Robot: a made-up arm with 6 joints.
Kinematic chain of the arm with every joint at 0, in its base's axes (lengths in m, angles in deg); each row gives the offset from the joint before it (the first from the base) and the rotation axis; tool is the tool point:
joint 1: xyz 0 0 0.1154 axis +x
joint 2: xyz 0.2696 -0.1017 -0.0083 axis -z
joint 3: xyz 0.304 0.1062 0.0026 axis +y
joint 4: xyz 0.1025 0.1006 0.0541 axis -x
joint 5: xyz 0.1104 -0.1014 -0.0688 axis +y
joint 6: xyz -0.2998 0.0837 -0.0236 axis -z
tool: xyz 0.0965 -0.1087 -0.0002
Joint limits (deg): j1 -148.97..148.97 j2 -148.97..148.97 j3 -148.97..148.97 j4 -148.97..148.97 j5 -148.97..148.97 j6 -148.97..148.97
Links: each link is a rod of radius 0.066 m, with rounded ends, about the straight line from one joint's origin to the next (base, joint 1, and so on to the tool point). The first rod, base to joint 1, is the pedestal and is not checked.
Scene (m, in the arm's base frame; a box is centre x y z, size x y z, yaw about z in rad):
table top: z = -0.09
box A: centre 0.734 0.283 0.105 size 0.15 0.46 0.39 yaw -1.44
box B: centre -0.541 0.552 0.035 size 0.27 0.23 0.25 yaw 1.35
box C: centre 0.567 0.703 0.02 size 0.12 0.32 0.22 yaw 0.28
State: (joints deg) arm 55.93 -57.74 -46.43 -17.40 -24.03 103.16
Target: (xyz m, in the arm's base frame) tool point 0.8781 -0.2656 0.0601
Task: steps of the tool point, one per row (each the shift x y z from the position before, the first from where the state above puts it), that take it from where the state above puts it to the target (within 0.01 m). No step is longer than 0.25 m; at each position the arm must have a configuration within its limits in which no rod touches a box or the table.
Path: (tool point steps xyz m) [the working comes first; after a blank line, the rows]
Joints at the target: 35.24 3.43 -88.34 27.53 -73.96 90.29
Straight joint move there: touches box A.

1: 0.1241 0.0081 0.1525
2: 0.1361 -0.0915 0.1363
3: 0.1225 -0.1741 0.0724
4: 0.0831 -0.2150 -0.0200
5: 0.0244 -0.2035 -0.1117
6: -0.0424 -0.1451 -0.1746
7: 0.0821 0.0911 0.0098
8: 0.0573 0.0734 -0.0345
9: 0.0298 0.0377 -0.0623
10: 0.0014 -0.0057 -0.0672
11: -0.0255 -0.0446 -0.0493

